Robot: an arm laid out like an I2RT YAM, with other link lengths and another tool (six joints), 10 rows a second.
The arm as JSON. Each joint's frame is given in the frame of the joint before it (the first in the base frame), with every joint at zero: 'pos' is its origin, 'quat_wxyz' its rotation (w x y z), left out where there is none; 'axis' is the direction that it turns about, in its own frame. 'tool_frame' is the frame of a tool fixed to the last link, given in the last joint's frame.
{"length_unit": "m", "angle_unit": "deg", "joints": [
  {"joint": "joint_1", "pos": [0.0, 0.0, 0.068], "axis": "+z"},
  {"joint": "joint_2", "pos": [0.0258, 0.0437, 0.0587], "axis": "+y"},
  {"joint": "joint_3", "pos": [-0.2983, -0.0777, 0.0], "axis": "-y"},
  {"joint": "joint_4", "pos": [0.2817, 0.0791, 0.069], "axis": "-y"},
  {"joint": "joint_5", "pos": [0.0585, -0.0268, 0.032], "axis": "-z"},
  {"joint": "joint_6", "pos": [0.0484, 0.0, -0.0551], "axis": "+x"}
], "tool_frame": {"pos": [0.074, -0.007, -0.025], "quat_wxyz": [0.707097, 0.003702, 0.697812, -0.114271]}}
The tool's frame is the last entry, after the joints.
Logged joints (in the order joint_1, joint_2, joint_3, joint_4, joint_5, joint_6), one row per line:
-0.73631 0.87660 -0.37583 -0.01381 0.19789 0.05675
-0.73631 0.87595 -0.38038 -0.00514 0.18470 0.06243
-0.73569 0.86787 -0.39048 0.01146 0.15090 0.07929
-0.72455 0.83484 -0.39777 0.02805 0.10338 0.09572
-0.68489 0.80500 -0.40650 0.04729 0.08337 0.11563
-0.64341 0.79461 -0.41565 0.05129 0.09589 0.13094
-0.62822 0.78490 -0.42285 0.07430 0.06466 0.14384
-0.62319 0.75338 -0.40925 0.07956 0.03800 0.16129
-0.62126 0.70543 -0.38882 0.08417 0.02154 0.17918
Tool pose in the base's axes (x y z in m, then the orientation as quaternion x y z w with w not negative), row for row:
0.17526 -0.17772 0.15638 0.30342 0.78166 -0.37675 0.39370
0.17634 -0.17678 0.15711 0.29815 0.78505 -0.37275 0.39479
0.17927 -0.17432 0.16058 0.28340 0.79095 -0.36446 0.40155
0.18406 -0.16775 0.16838 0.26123 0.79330 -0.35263 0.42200
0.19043 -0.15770 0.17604 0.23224 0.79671 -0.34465 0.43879
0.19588 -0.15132 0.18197 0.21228 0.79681 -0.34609 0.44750
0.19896 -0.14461 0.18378 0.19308 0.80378 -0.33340 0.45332
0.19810 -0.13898 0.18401 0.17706 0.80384 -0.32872 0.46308
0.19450 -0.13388 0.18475 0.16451 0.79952 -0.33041 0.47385
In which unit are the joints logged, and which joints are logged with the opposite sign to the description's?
The joints are logged in radians. Opposite sign: joint_3, joint_4, joint_6.
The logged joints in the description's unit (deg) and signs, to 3 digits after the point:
-42.187 50.225 21.533 0.791 11.338 -3.252
-42.187 50.188 21.794 0.295 10.583 -3.577
-42.152 49.725 22.373 -0.657 8.646 -4.543
-41.514 47.833 22.791 -1.607 5.923 -5.484
-39.241 46.123 23.291 -2.710 4.777 -6.625
-36.865 45.528 23.815 -2.939 5.494 -7.502
-35.994 44.971 24.228 -4.257 3.705 -8.241
-35.706 43.165 23.448 -4.558 2.177 -9.241
-35.596 40.418 22.278 -4.823 1.234 -10.266

